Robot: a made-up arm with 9 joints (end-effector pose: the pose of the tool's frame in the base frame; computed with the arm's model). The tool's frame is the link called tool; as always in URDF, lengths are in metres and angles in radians. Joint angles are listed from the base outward.
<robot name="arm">
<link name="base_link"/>
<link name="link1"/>
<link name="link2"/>
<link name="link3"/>
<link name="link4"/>
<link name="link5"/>
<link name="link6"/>
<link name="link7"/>
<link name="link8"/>
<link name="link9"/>
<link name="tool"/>
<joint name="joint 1" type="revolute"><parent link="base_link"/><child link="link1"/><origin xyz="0 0 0.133" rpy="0 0 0"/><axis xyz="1 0 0"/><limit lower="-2.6" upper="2.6" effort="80" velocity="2.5"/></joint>
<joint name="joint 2" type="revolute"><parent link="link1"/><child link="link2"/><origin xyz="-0.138 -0.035 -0.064" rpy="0 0 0"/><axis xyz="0 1 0"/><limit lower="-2.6" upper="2.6" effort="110" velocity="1.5"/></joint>
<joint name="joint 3" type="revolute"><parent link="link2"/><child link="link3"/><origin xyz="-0.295 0.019 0.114" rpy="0 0 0"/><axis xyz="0 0 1"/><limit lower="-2.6" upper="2.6" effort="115" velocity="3"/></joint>
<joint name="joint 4" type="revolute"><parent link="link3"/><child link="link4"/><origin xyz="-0.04 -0.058 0.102" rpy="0 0 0"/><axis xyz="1 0 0"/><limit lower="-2.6" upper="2.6" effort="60" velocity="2.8"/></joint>
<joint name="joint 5" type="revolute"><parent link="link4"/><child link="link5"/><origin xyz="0.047 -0.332 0.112" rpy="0 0 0"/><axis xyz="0 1 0"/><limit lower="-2.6" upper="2.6" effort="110" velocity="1.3"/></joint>
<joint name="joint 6" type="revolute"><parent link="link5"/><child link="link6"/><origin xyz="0.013 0.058 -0.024" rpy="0 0 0"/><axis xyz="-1 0 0"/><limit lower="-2.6" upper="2.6" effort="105" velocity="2.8"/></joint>
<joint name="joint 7" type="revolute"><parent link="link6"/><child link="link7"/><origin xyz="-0.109 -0.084 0.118" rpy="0 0 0"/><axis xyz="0 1 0"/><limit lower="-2.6" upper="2.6" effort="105" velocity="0.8"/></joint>
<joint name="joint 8" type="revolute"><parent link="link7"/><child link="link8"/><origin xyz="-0.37 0.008 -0.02" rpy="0 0 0"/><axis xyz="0 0 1"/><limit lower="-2.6" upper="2.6" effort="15" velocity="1.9"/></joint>
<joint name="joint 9" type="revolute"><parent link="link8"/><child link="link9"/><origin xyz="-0.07 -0.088 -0.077" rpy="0 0 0"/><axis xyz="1 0 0"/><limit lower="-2.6" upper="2.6" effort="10" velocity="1.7"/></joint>
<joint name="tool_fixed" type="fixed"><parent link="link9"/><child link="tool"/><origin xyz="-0.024 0.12 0.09" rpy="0 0 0"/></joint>
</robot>
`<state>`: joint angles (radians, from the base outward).
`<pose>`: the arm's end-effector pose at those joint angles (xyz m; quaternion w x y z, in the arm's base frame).
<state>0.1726 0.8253 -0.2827 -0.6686 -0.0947 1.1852 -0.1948 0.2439 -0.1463</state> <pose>-0.3955 -0.2417 1.0081 0.5101 -0.7007 0.2732 0.4174</pose>
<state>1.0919 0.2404 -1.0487 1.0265 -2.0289 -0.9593 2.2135 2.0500 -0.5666</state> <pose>-1.0422 0.1094 -0.1562 0.6034 0.1365 -0.6716 0.4077</pose>
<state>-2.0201 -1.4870 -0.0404 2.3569 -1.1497 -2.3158 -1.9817 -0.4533 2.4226</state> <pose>-0.2643 -0.0991 0.6371 0.5473 -0.3089 0.5017 0.5944</pose>
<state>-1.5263 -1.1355 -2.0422 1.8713 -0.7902 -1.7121 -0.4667 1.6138 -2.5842</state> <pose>-0.4080 -0.1727 0.1692 0.0003 0.7740 -0.1795 -0.6072</pose>
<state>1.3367 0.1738 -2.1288 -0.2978 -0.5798 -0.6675 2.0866 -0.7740 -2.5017</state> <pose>-0.6875 -0.7835 0.9149 0.4027 0.1551 0.4569 0.7778</pose>
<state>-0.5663 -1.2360 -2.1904 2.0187 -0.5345 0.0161 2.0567 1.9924 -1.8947</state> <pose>0.0872 0.1343 -0.4874 0.2970 0.0475 0.9396 0.1634</pose>
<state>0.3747 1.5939 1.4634 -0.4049 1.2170 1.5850 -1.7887 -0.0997 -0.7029</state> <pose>0.3061 0.0888 -0.2265 0.2486 0.6036 -0.4600 0.6019</pose>
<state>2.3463 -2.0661 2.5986 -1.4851 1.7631 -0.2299 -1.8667 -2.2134 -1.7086</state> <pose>-0.4994 0.2222 0.3814 0.0358 -0.2242 0.1410 0.9636</pose>
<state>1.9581 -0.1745 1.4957 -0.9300 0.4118 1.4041 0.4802 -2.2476 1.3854</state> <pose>-0.6972 0.0427 -0.3245 0.0309 -0.1577 0.8315 0.5318</pose>
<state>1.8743 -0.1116 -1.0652 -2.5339 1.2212 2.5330 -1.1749 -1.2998 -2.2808</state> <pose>0.1357 -0.2257 0.0331 0.0870 -0.5323 -0.6403 0.5469</pose>
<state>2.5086 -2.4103 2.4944 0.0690 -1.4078 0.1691 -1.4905 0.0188 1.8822</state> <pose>-0.1192 -0.4216 0.7328 0.0224 -0.4134 -0.4688 0.7803</pose>
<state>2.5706 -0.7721 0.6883 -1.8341 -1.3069 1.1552 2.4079 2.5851 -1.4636</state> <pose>-0.5929 0.3262 0.4054 0.9023 -0.1400 -0.3829 -0.1402</pose>
